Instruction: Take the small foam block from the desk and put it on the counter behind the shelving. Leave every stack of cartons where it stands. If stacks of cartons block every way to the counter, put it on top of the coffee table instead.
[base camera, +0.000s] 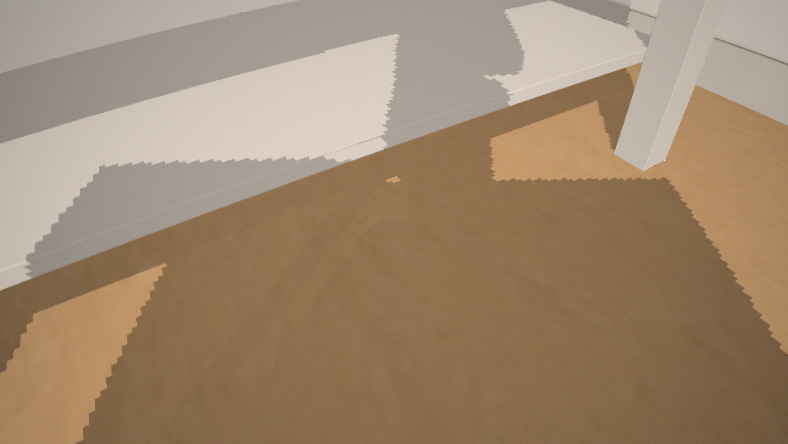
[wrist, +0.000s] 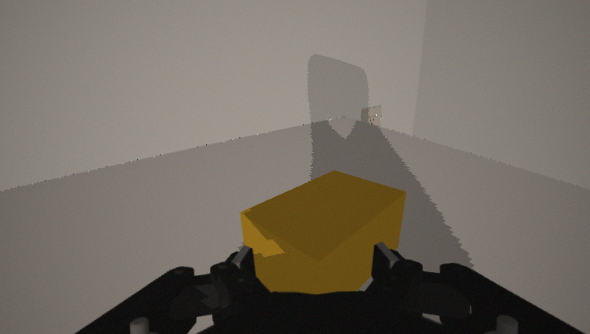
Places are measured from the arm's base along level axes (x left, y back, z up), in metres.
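Pixels of known places: gripper, fingertip midpoint: (wrist: 313, 258).
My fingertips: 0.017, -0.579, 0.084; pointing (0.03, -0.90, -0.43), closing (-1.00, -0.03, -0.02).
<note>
Behind a point stands the place of what it marks, as x, y, z.
The small foam block (wrist: 325, 215) {0.009, -0.575, 0.120} is a yellow box in the lower middle of the wrist view. My gripper (wrist: 313, 258) {0.017, -0.579, 0.084} is shut on it, with one finger on each side. The block hides part of a pale grey flat surface (wrist: 150, 220) {0.192, -0.662, 0.053} behind and below it, which meets walls at a corner. The frames do not show plainly whether this surface is the counter. A dark shadow lies across the surface and up the wall. The desk, the shelving, the coffee table and the cartons cannot be made out.
In the base view, a white square post (base camera: 656, 88) {-0.296, -0.605, -0.285} stands at the upper right on the wooden floor (base camera: 441, 303) {-0.025, -0.374, -0.396}. A long white ledge or panel (base camera: 248, 104) {0.163, -0.505, -0.247} runs diagonally across the upper left. A small pale plate (wrist: 371, 115) {-0.144, -1.141, 0.039} shows near the wall corner in the wrist view.
</note>
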